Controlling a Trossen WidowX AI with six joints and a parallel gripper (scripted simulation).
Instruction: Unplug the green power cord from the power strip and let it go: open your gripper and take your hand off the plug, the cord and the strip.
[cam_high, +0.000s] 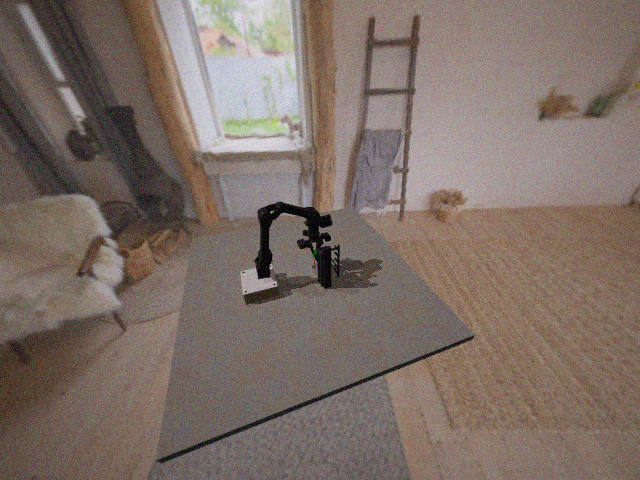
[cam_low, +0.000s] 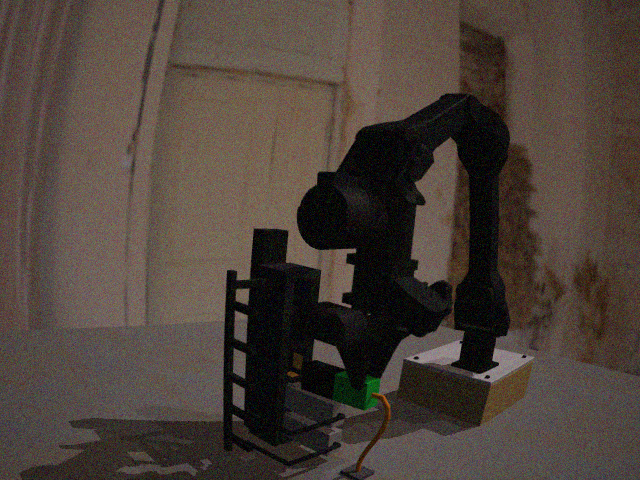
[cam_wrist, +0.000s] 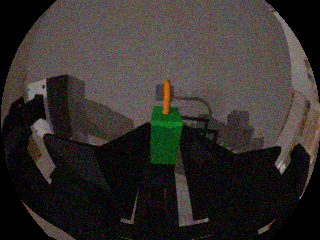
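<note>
Right now the green plug is 30 mm to the right of my gripper tip and 10 mm ahead of it.
</note>
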